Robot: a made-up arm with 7 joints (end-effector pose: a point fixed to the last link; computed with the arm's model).
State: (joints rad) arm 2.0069 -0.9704 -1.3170 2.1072 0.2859 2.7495 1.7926
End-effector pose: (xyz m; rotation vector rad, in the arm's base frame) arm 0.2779 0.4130 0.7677 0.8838 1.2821 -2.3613
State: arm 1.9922 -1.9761 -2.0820 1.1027 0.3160 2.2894 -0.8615
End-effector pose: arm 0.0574 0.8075 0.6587 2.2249 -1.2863 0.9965
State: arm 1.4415 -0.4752 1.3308 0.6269 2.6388 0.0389 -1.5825
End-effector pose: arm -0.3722 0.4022 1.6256 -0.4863 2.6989 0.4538
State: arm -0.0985 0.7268 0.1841 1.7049 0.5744 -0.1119 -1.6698
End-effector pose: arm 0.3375 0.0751 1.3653 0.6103 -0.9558 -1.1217
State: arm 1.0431 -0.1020 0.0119 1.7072 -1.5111 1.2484 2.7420
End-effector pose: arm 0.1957 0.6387 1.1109 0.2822 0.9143 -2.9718
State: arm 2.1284 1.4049 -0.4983 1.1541 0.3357 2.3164 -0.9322
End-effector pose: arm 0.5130 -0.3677 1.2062 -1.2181 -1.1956 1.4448
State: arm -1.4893 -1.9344 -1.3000 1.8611 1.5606 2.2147 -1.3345
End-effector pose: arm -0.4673 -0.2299 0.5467 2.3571 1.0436 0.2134
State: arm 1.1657 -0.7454 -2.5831 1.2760 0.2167 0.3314 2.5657
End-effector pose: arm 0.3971 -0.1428 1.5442 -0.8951 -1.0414 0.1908
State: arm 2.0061 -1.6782 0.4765 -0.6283 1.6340 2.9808 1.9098
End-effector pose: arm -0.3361 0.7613 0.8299 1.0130 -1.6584 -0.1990
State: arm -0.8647 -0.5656 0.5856 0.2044 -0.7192 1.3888 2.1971
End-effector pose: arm 0.3653 -0.3814 1.6103 -1.5145 -1.3001 1.2447
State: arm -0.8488 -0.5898 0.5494 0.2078 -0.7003 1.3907 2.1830
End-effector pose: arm 0.3888 -0.3948 1.5943 -1.4876 -1.2753 1.2535
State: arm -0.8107 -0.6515 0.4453 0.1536 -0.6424 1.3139 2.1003
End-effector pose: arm 0.4234 -0.4258 1.5709 -1.4208 -1.1459 1.2444
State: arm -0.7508 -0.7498 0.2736 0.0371 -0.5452 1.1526 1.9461
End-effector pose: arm 0.4717 -0.4571 1.5405 -1.3022 -0.9160 1.2499
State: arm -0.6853 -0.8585 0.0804 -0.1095 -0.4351 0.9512 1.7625
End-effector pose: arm 0.5280 -0.4617 1.5091 -1.1540 -0.6554 1.3020
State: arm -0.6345 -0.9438 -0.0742 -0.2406 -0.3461 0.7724 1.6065
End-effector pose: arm 0.5757 -0.4400 1.4853 -1.0247 -0.4419 1.3777
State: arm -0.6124 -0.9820 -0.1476 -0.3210 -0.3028 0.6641 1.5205
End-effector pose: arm 0.5934 -0.4182 1.4790 -0.9570 -0.3303 1.4220
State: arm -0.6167 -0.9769 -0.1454 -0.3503 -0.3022 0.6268 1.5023
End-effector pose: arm 0.5789 -0.4115 1.4916 -0.9532 -0.3179 1.4158
